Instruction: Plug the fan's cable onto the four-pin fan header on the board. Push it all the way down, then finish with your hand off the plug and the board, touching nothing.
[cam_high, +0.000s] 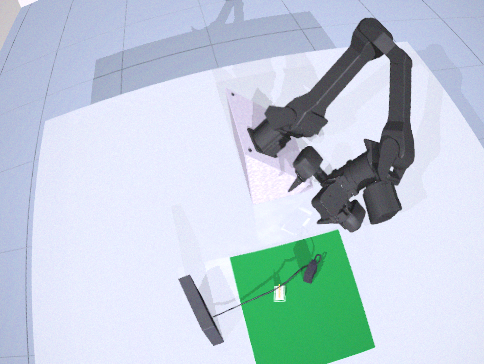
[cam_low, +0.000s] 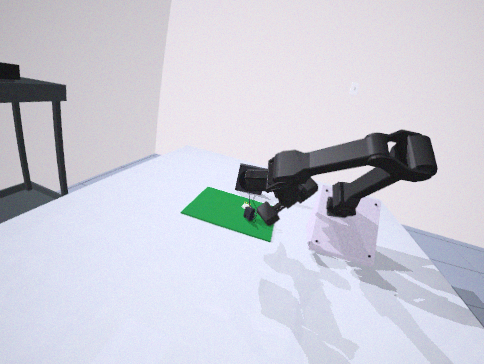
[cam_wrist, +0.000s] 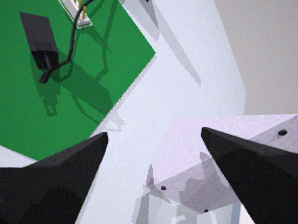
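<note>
Now: gripper tip 120 mm short of the dark fan plug, 60 mm above it and 30 mm to the left of it. Round my gripper tip: green board (180 mm ahead, 100 mm below, 60 mm to the right); then white four-pin header (130 mm ahead, 100 mm to the right, 80 mm below); then dark fan (250 mm to the right, 140 mm ahead, 30 mm below).
</note>
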